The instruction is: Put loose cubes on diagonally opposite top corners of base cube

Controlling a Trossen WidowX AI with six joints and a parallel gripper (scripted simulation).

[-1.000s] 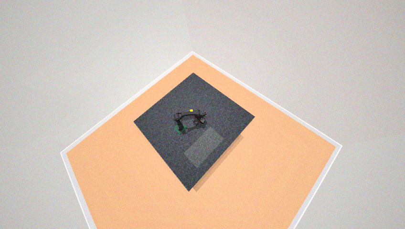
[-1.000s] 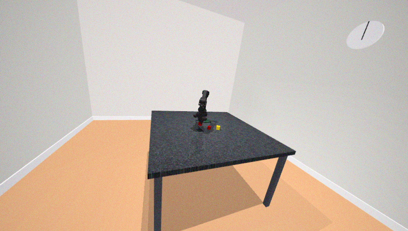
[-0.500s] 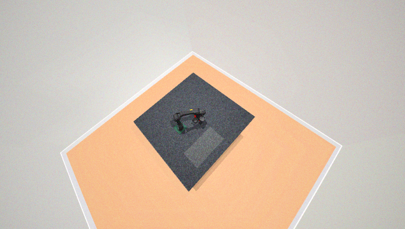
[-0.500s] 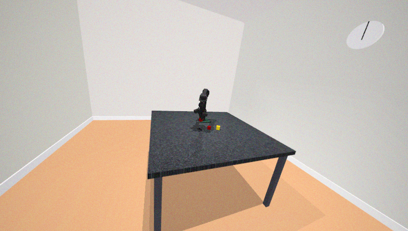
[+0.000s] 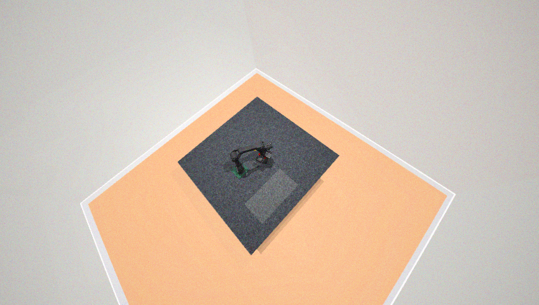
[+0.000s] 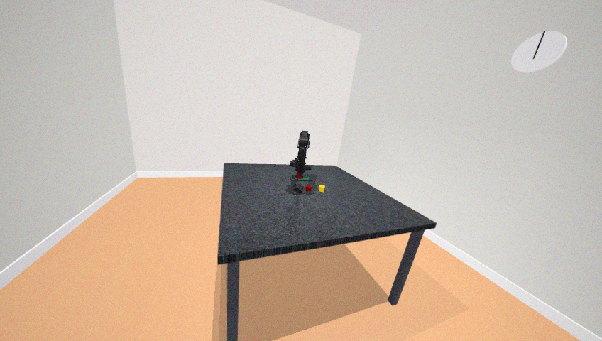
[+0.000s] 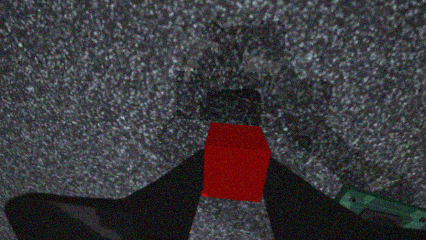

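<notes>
My gripper tip is 19 cm to the right of the yellow cube, 10 cm above it and 3 cm short of it.
</notes>
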